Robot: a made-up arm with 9 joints. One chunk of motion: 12 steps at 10 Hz.
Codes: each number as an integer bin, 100 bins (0 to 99) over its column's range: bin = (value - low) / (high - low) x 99, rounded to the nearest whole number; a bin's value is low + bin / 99 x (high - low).
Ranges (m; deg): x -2.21..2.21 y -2.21..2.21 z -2.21..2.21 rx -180..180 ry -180..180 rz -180..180
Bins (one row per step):
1: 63 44 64 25 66 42
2: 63 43 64 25 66 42
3: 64 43 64 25 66 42
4: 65 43 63 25 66 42
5: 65 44 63 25 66 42
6: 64 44 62 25 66 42
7: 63 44 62 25 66 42
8: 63 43 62 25 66 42
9: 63 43 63 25 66 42
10: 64 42 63 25 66 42
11: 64 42 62 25 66 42
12: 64 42 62 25 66 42
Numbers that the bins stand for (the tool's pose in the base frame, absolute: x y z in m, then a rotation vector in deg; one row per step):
1: 0.6027 -0.2456 0.6474 -89.09 60.00 -27.27
2: 0.6027 -0.2902 0.6474 -89.09 60.00 -27.27
3: 0.6474 -0.2902 0.6474 -89.09 60.00 -27.27
4: 0.6920 -0.2902 0.6027 -89.09 60.00 -27.27
5: 0.6920 -0.2456 0.6027 -89.09 60.00 -27.27
6: 0.6474 -0.2456 0.5581 -89.09 60.00 -27.27
7: 0.6027 -0.2456 0.5581 -89.09 60.00 -27.27
8: 0.6027 -0.2902 0.5581 -89.09 60.00 -27.27
9: 0.6027 -0.2902 0.6027 -89.09 60.00 -27.27
10: 0.6474 -0.3348 0.6027 -89.09 60.00 -27.27
11: 0.6474 -0.3348 0.5581 -89.09 60.00 -27.27
12: 0.6474 -0.3348 0.5581 -89.09 60.00 -27.27

